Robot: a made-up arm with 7 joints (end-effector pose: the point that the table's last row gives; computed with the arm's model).
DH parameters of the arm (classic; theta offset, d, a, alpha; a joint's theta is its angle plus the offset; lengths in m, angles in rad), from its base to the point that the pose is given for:
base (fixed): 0 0 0 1.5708
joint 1: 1.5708 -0.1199 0 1.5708
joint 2: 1.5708 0 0 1.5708
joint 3: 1.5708 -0.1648 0 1.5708
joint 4: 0 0 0 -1.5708
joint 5: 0 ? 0 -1.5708
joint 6: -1.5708 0 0 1.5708
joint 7: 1.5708 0 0 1.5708
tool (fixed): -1.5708 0 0 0
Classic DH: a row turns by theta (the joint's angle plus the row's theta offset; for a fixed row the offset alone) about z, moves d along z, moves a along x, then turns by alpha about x.
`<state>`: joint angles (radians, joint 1 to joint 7).
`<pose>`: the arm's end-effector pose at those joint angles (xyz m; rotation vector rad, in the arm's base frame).
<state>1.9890 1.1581 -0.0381 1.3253 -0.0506 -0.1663 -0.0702</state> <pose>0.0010 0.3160 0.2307 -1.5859 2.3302 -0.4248</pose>
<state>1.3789 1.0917 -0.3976 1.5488 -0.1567 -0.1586 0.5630</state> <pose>0.1881 0.2316 0.1673 1.3130 -1.8629 -1.2987</pose>
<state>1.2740 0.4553 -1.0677 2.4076 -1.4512 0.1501 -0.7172</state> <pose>0.0772 0.0071 0.0497 -0.8066 1.8561 0.0156</pose>
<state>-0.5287 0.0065 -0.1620 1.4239 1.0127 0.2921 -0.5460</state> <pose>0.0837 0.0865 -0.2768 -0.1639 -0.2501 0.8227</pose>
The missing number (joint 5, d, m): -0.2171
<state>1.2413 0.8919 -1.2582 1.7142 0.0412 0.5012 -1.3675</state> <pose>0.2514 0.0956 -0.0161 1.6425 -2.2647 -0.0706</pose>
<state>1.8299 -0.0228 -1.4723 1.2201 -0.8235 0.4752 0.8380</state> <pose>0.2217 -0.0884 0.0795 1.6626 -1.1161 -1.9658</pose>
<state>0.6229 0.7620 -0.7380 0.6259 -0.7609 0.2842 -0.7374</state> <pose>0.2547 0.2932 -0.1933 1.8801 -0.8475 -1.1146</pose>
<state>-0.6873 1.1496 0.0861 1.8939 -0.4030 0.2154 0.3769</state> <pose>0.1439 0.2146 -0.1479 0.5146 -0.6001 -1.5042</pose>
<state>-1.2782 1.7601 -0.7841 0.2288 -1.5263 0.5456 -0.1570</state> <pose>0.0451 0.4960 -0.0228 -0.1227 -1.2959 2.0012</pose>
